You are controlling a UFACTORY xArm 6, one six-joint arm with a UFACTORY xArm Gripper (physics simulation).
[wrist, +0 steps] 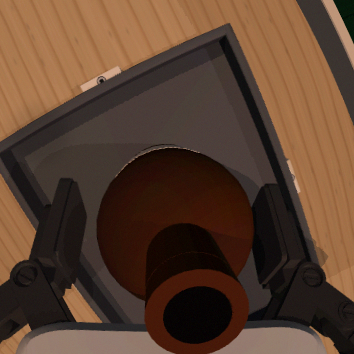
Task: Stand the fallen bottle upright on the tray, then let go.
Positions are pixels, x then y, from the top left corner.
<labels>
my gripper: 168, 198
brown bottle: 174, 227
</labels>
